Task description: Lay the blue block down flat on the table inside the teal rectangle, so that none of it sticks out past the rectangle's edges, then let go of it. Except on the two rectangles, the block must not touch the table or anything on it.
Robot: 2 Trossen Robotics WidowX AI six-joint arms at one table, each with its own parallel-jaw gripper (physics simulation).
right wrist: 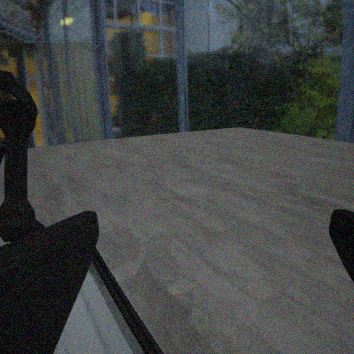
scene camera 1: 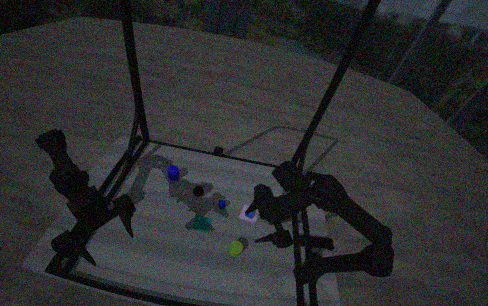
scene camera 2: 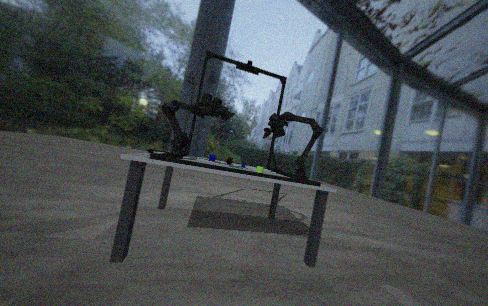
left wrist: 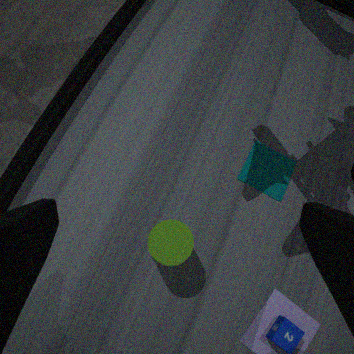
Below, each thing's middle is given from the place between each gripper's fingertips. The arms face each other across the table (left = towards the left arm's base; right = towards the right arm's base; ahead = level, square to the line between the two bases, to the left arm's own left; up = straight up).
My left gripper is now 260 mm above the lilac rectangle (left wrist: 276, 304), 190 mm past it and 20 mm to the right of it. The rest, counted from my left hand: green cylinder (left wrist: 170, 242) 240 mm below, 10 mm to the right; teal rectangle (left wrist: 267, 170) 260 mm below, 170 mm to the right, 80 mm behind.
Right now the teal rectangle is 27 cm behind my right hand, 12 cm to the left of it and 34 cm below it. From my right hand the other things lie so: green cylinder 20 cm behind, 28 cm to the left, 32 cm below; then lilac rectangle 38 cm behind, 31 cm to the left, 34 cm below.
